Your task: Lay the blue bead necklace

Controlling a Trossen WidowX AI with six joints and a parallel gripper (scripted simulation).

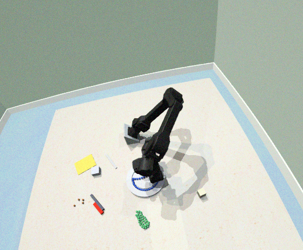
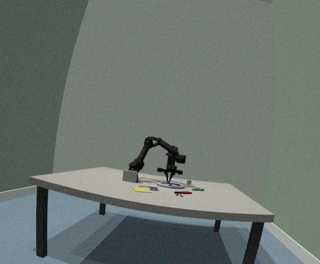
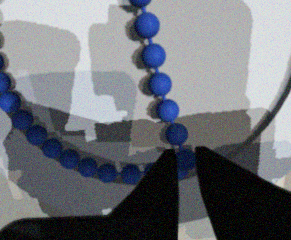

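My gripper tip is now 3 cm short of the round bead board, 5 cm to the left of it and 1 cm above it. Also, from my gripper tip: white cube: 4 cm behind, 32 cm to the right, 1 cm below; then cream cube: 15 cm ahead, 21 cm to the left; then stick: 10 cm behind, 24 cm to the right, 2 cm below.
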